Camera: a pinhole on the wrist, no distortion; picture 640 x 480 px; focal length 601.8 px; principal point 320.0 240.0 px. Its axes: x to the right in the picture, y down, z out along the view. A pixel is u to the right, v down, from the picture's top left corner.
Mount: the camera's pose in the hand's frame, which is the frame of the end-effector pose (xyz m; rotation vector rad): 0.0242 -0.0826 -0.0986 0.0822 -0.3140 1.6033
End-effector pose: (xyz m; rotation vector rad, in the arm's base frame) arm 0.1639 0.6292 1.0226 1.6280 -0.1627 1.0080
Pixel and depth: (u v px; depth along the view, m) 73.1 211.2 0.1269
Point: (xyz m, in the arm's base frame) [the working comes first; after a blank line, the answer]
In the camera's frame: -0.0521 -0.0061 0.1269

0.2764 0.6809 0.9124
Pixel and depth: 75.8 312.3 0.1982
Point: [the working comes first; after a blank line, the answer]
In the camera's frame: -0.0804 0.0238 0.1982

0.3096 0.6327 0.8545
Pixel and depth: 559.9 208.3 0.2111
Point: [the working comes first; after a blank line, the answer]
In the camera's frame: 0.0842 -0.0111 0.2111

0.2611 0.5398 0.9867
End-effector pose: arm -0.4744 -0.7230 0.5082 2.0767 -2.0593 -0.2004
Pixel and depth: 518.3 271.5 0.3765
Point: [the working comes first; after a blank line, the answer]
In the camera's frame: 0.1241 0.0197 0.3765

-0.4897 -0.6829 0.2111
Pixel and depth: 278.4 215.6 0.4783
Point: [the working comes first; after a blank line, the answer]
In the camera's frame: -0.0331 -0.0194 0.4783

-0.3337 -0.7202 0.1069
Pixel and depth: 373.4 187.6 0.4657
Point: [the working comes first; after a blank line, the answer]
In the camera's frame: 0.0413 -0.0405 0.4657

-0.4091 -0.7388 0.1173
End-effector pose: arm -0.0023 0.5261 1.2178 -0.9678 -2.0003 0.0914
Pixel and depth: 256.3 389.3 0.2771
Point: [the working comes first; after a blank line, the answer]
In the camera's frame: -0.0293 0.0687 0.2771

-0.1976 0.3894 1.1460
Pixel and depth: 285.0 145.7 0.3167
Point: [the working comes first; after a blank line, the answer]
In the camera's frame: -0.0184 -0.0496 0.3167

-0.2724 0.4820 1.1852
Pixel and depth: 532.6 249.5 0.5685
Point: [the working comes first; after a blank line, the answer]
In the camera's frame: 0.2008 0.0090 0.5685

-0.3644 0.5955 0.8793
